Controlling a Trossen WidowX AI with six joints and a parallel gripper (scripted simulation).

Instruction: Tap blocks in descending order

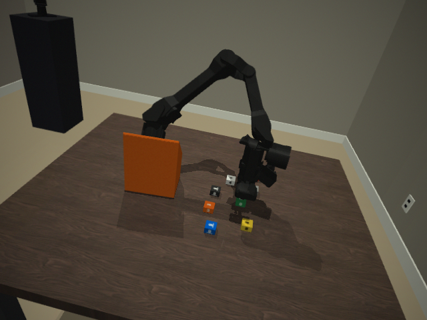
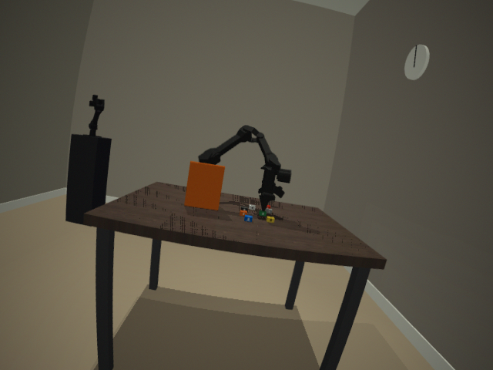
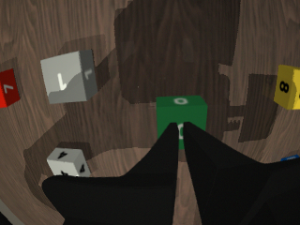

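The green block lies 1 cm below my gripper tip. Round my gripper tip: yellow block 2 cm ahead, 10 cm to the right, 1 cm below; grey block 4 cm ahead, 7 cm to the left, 1 cm below; black block 9 cm behind, 2 cm to the left, 1 cm below.
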